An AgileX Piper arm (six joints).
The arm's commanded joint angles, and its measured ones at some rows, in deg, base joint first. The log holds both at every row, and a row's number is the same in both.
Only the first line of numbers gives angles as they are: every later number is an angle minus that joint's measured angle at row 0.
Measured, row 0:
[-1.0, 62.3, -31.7, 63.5, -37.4, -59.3]
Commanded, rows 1 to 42:
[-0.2, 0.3, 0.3, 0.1, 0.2, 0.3]
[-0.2, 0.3, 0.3, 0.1, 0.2, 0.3]
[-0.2, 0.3, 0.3, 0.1, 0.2, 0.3]
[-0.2, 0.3, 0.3, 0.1, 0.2, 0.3]
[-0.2, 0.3, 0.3, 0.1, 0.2, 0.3]
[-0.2, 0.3, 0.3, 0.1, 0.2, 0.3]
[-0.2, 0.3, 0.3, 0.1, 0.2, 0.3]
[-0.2, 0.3, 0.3, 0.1, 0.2, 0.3]
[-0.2, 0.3, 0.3, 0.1, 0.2, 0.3]
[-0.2, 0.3, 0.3, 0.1, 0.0, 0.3]
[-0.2, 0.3, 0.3, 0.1, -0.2, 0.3]
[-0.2, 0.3, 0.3, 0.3, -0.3, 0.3]
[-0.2, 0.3, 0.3, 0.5, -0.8, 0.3]
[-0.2, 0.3, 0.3, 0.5, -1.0, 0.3]
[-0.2, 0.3, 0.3, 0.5, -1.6, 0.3]
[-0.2, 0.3, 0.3, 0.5, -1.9, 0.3]
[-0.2, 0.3, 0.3, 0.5, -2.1, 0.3]
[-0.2, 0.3, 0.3, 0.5, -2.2, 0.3]
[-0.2, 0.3, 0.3, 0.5, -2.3, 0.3]
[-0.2, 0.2, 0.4, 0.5, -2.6, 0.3]
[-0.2, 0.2, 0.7, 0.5, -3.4, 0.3]
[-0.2, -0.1, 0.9, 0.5, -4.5, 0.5]
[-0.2, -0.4, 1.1, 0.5, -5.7, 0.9]
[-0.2, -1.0, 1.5, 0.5, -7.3, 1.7]
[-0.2, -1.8, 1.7, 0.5, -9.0, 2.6]
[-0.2, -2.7, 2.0, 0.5, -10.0, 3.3]
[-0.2, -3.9, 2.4, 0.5, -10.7, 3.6]
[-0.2, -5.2, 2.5, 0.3, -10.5, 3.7]
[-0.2, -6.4, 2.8, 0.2, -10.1, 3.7]
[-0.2, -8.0, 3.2, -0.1, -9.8, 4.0]
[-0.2, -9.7, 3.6, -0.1, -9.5, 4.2]
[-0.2, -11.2, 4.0, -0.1, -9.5, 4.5]
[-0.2, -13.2, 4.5, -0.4, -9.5, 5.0]
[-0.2, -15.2, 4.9, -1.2, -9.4, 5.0]
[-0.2, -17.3, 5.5, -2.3, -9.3, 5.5]
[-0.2, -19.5, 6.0, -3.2, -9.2, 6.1]
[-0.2, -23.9, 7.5, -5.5, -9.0, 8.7]
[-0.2, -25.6, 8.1, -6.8, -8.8, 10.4]
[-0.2, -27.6, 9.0, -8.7, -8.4, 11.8]
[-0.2, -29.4, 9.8, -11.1, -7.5, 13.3]
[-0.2, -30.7, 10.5, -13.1, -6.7, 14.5]
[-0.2, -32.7, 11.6, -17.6, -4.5, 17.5]
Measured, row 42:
[0.0, -26.7, 8.7, -6.9, -9.1, 10.6]
